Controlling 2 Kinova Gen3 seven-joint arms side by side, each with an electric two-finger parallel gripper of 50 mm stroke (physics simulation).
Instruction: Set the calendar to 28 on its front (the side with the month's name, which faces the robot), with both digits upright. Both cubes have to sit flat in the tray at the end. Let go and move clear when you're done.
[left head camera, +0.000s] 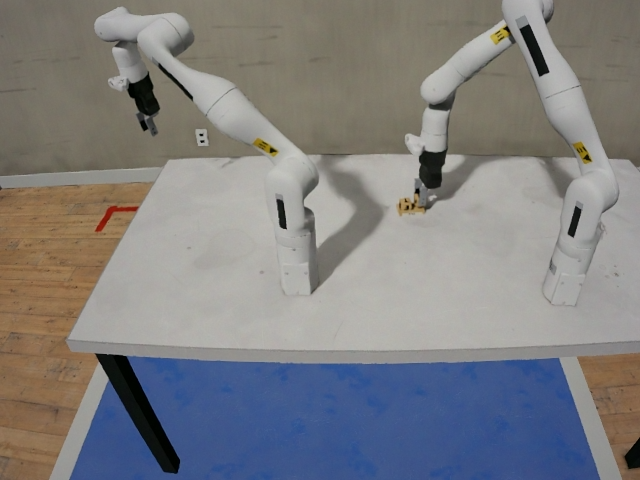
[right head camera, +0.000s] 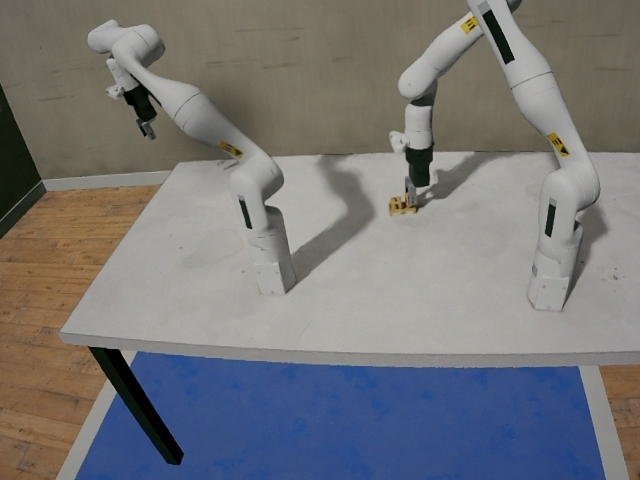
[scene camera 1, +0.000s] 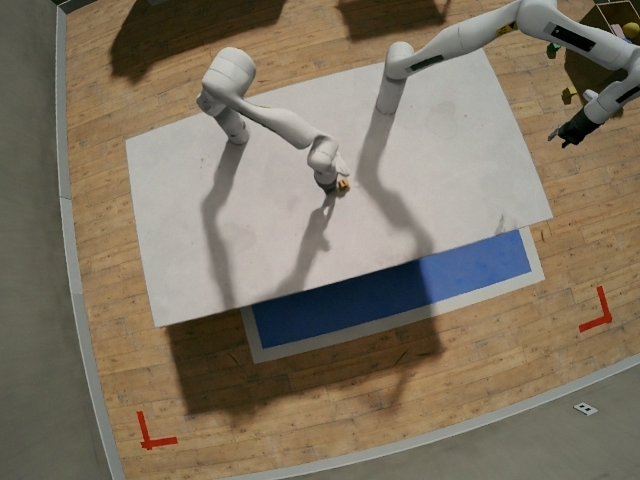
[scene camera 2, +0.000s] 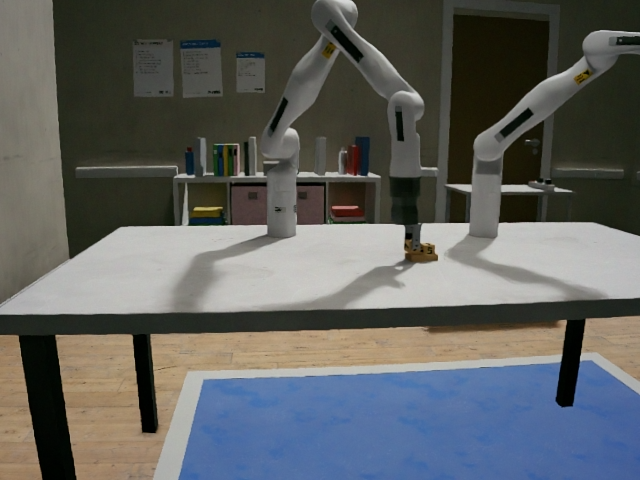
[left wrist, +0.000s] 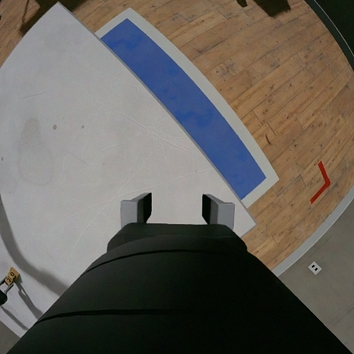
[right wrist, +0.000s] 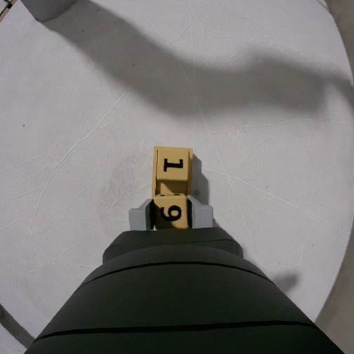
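Where they show: left gripper, between the fingertips: (left head camera: 150, 132) (right head camera: 150, 136) (scene camera 1: 555, 142); right gripper, between the fingertips: (left head camera: 419, 201) (right head camera: 410, 200) (scene camera 1: 333, 187) (scene camera 2: 412, 247); left arm's base, origin of its link: (left head camera: 299, 281) (right head camera: 277, 281) (scene camera 1: 387, 104) (scene camera 2: 483, 235); right arm's base, origin of its link: (left head camera: 559, 291) (right head camera: 546, 295) (scene camera 1: 240, 135) (scene camera 2: 281, 234).
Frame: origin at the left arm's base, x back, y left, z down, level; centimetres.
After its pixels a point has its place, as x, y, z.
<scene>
The tan tray (right head camera: 405, 211) @[-28.6, -30.7, -1.1] (scene camera 2: 423, 257) @[-32.8, -29.6, -1.0] (right wrist: 172, 189) lies on the table. A tan cube (right head camera: 395, 202) @[-28.9, -28.0, -4.0] (scene camera 2: 428, 249) @[-32.0, -28.1, -2.9] (right wrist: 173, 165) sits in the tray's end away from my right gripper, with a 1 on top and a 5 towards scene camera 2. My right gripper (scene camera 2: 413, 244) @[-31.1, -32.2, -3.2] (right wrist: 170, 208) is shut on the other cube, whose top reads 6 or 9. This held cube is at the tray's other end; whether it rests flat is hidden. The fronts are too small to read in the head views. My left gripper (left head camera: 146, 127) @[-40.1, 47.9, -23.1] (scene camera 1: 558, 140) @[-40.1, 47.9, -23.1] (left wrist: 176, 204) is open and empty, far from the tray.
The white table (left head camera: 361, 320) @[12.7, -15.0, 0.0] (scene camera 1: 180, 258) @[-41.9, -100.8, 0.0] bears both arm bases. The left arm reaches out past the table's edge. In scene camera 2, a bookshelf (scene camera 2: 382, 198) and a door (scene camera 2: 465, 103) stand behind. A blue mat (scene camera 2: 361, 428) lies on the floor.
</scene>
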